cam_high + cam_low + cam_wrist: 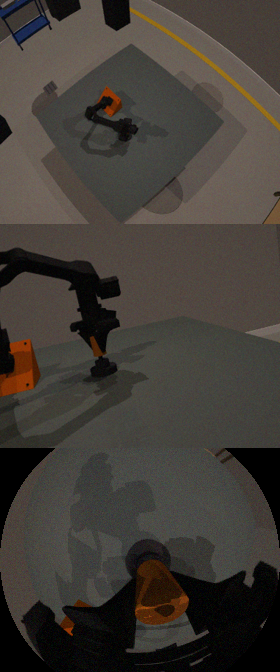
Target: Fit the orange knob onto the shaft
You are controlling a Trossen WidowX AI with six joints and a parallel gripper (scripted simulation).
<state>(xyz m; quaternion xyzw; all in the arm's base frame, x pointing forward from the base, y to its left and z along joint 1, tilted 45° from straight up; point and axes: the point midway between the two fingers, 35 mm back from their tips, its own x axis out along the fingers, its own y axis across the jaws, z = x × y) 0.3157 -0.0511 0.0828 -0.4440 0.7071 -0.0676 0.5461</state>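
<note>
The knob is 20 mm above my gripper tip. Round my gripper tip: dark pedestal: 40 mm below.
</note>
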